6 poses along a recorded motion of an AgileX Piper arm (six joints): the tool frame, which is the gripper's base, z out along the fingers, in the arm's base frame.
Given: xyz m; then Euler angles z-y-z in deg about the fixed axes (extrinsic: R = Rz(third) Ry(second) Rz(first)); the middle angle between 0 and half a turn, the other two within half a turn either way.
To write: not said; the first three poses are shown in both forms.
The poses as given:
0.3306 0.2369 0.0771 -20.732 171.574 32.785
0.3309 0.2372 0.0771 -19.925 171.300 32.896
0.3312 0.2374 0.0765 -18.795 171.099 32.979
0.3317 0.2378 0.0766 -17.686 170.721 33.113
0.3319 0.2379 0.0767 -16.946 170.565 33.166
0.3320 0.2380 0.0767 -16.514 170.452 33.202
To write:
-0.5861 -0.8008 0.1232 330.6; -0.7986 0.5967 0.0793 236.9; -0.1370 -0.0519 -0.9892 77.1; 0 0 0 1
-0.5952 -0.7935 0.1270 330.9; -0.7909 0.6064 0.0822 237.2; -0.1422 -0.0515 -0.9885 77.1; 0 0 0 1
-0.6092 -0.7823 0.1298 331.2; -0.7794 0.6209 0.0842 237.4; -0.1465 -0.0499 -0.9880 76.5; 0 0 0 1
-0.6216 -0.7716 0.1351 331.7; -0.7681 0.6342 0.0881 237.8; -0.1536 -0.0490 -0.9869 76.6; 0 0 0 1
-0.6305 -0.7640 0.1372 331.9; -0.7602 0.6434 0.0897 237.9; -0.1568 -0.0478 -0.9865 76.7; 0 0 0 1
-0.6355 -0.7596 0.1388 332.0; -0.7556 0.6487 0.0908 238.0; -0.1590 -0.0471 -0.9861 76.7; 0 0 0 1

